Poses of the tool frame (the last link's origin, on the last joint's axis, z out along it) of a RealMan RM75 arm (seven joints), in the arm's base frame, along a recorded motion.
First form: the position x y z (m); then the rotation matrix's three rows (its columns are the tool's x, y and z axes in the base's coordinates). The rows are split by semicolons.
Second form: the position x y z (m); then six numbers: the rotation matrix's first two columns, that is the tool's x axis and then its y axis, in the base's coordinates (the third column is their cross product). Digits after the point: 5 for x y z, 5 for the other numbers. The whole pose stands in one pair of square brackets.
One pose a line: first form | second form
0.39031 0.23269 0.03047; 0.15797 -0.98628 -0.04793; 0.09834 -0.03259 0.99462; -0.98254 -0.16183 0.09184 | [0.39031 0.23269 0.03047 0.15797 0.09834 -0.98254 -0.98628 -0.03259 -0.16183]
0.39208 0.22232 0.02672; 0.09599 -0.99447 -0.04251; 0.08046 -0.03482 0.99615; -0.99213 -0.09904 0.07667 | [0.39208 0.22232 0.02672 0.09599 0.08046 -0.99213 -0.99447 -0.03482 -0.09904]
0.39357 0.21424 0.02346; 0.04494 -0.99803 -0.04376; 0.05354 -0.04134 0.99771; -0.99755 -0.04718 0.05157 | [0.39357 0.21424 0.02346 0.04494 0.05354 -0.99755 -0.99803 -0.04134 -0.04718]
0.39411 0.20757 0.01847; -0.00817 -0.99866 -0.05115; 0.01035 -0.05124 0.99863; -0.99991 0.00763 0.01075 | [0.39411 0.20757 0.01847 -0.00817 0.01035 -0.99991 -0.99866 -0.05124 0.00763]
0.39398 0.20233 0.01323; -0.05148 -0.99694 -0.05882; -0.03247 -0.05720 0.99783; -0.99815 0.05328 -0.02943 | [0.39398 0.20233 0.01323 -0.05148 -0.03247 -0.99815 -0.99694 -0.05720 0.05328]
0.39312 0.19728 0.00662; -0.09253 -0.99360 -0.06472; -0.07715 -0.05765 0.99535; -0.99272 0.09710 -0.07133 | [0.39312 0.19728 0.00662 -0.09253 -0.07715 -0.99272 -0.99360 -0.05765 0.09710]
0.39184 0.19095 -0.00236; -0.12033 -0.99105 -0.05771; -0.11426 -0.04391 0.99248; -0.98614 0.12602 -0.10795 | [0.39184 0.19095 -0.00236 -0.12033 -0.11426 -0.98614 -0.99105 -0.04391 0.12602]
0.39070 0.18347 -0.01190; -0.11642 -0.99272 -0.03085; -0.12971 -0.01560 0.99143; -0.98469 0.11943 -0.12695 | [0.39070 0.18347 -0.01190 -0.11642 -0.12971 -0.98469 -0.99272 -0.01560 0.11943]
